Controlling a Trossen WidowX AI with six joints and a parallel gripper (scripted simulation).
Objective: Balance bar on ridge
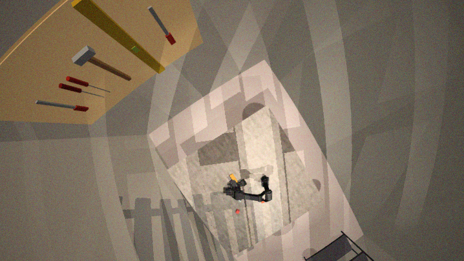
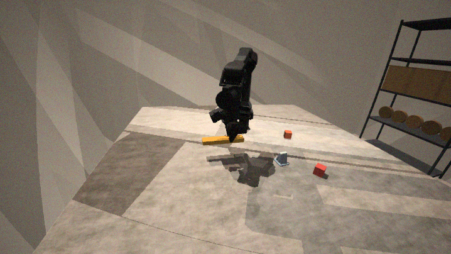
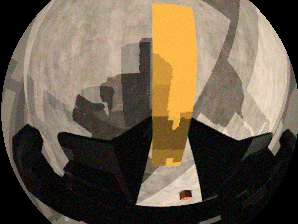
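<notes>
My gripper tip is now 30 mm to the left of the yellow bar.
</notes>
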